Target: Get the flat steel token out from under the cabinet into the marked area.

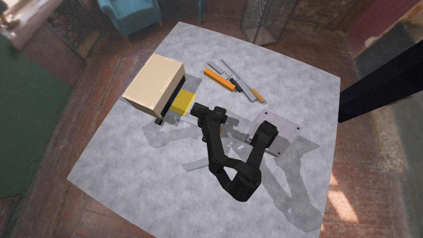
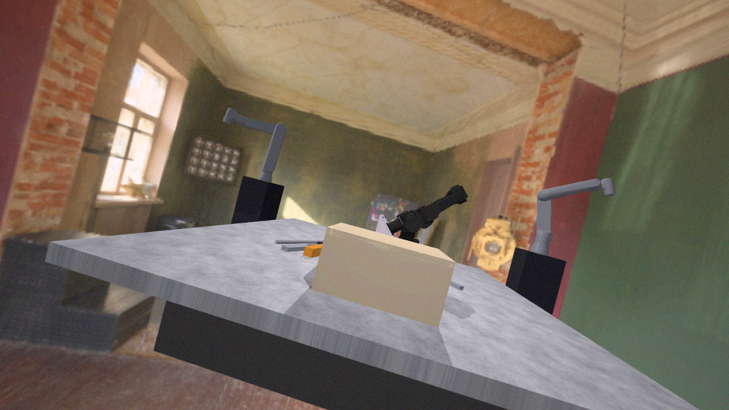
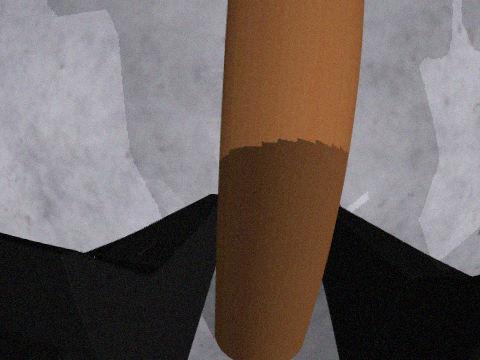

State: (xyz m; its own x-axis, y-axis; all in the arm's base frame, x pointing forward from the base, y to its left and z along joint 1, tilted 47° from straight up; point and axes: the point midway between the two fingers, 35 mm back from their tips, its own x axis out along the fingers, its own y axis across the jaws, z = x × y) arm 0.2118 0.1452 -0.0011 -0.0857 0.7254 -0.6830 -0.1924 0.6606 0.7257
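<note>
The grey bar lies 31 cm to the right of my gripper tip and 4 cm behind it. Round my gripper tip: flat grey token (38 cm ahead, 7 cm to the right, 1 cm below); then orange bar (29 cm to the right, 14 cm ahead, 1 cm above); then black-handled tool (33 cm to the right, 7 cm ahead).
</note>
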